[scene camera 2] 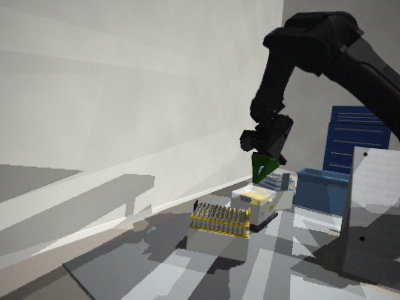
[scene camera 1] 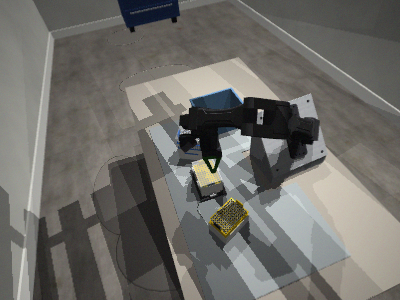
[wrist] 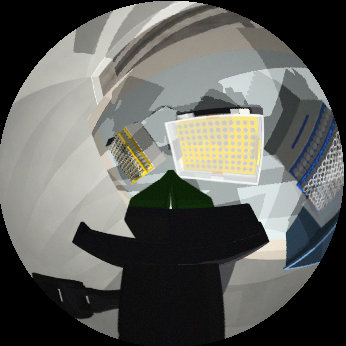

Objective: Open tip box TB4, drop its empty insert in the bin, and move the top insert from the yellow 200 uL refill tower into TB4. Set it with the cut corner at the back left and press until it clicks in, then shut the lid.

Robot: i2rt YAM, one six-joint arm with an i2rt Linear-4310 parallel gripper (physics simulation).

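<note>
Tip box TB4 [scene camera 1: 207, 176] [scene camera 2: 260, 212] [wrist: 218, 147] stands on a dark base, its clear lid apparently down over a yellow insert with empty holes. My gripper [scene camera 1: 213, 170] [scene camera 2: 255, 180] [wrist: 170, 174] is shut, with its green fingertips together and nothing between them. The tips are close above the edge of the box's lid; whether they touch it I cannot tell. The yellow refill tower [scene camera 1: 229, 218] [scene camera 2: 218, 226] [wrist: 131, 154], with tips in its top insert, stands apart from the box. The bin [scene camera 1: 220, 100] [scene camera 2: 320, 192] [wrist: 306, 242] is blue and partly hidden by the arm in scene camera 1.
A blue-trimmed refill tower [scene camera 2: 281, 184] [wrist: 320, 167] stands beyond TB4, near the bin. A grey mounting block [scene camera 1: 290, 162] [scene camera 2: 375, 200] stands at the arm's base. A blue drawer cabinet [scene camera 1: 150, 12] [scene camera 2: 357, 131] stands on the floor behind the table.
</note>
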